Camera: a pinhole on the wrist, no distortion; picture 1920 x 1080 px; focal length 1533.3 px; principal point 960.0 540.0 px. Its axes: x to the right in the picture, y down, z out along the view. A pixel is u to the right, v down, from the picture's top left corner.
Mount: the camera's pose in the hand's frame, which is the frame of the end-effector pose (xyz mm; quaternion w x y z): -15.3 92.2 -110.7 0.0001 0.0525 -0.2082 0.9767
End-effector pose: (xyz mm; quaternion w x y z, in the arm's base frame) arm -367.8 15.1 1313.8 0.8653 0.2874 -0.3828 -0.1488
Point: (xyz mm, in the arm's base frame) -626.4 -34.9 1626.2
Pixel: outside the picture
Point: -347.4 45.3 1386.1
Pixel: 444.6 178.5
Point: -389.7 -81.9 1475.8
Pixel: 326.2 308.6
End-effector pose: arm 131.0 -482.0 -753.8 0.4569 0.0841 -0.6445 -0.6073
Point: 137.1 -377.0 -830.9
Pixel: 1858.8 946.4
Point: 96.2 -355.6 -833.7
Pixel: 1669.6 846.3
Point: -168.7 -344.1 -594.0
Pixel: 524.7 75.6
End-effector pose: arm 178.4 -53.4 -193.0 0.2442 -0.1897 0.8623 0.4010
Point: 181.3 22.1 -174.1
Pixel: 1200.1 237.0
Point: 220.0 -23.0 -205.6
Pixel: 1242.0 816.9
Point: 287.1 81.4 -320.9
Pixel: 1193.7 552.6
